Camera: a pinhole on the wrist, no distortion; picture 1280 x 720 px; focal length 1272.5 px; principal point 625.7 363.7 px. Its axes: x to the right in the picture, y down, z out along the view. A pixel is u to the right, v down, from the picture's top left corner.
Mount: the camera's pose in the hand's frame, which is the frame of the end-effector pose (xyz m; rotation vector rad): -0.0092 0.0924 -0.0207 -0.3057 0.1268 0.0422
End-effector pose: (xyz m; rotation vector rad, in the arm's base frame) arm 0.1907 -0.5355 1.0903 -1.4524 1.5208 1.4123
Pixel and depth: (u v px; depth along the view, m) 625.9 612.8 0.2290
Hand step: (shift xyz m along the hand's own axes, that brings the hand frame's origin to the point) 0.0152 0.2044 0.1825
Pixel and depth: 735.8 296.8 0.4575
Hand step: 0.0855 0.2089 0.4140
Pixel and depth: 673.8 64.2 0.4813
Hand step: 0.0725 0.1306 0.4658
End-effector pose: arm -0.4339 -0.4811 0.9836 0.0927 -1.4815 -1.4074
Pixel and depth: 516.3 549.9 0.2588
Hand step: -0.0030 0.2063 0.2157
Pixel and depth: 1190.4 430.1 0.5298
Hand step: 0.2847 0.2843 0.4414
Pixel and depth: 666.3 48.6 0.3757
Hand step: 0.0527 0.1178 0.3607
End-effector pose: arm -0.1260 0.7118 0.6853 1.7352 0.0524 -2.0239
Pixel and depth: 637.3 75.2 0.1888
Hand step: 0.0174 0.1088 0.1704
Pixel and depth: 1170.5 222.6 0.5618
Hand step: 0.2993 0.2085 0.4977
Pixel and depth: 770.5 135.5 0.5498
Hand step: 0.1237 0.1663 0.5204
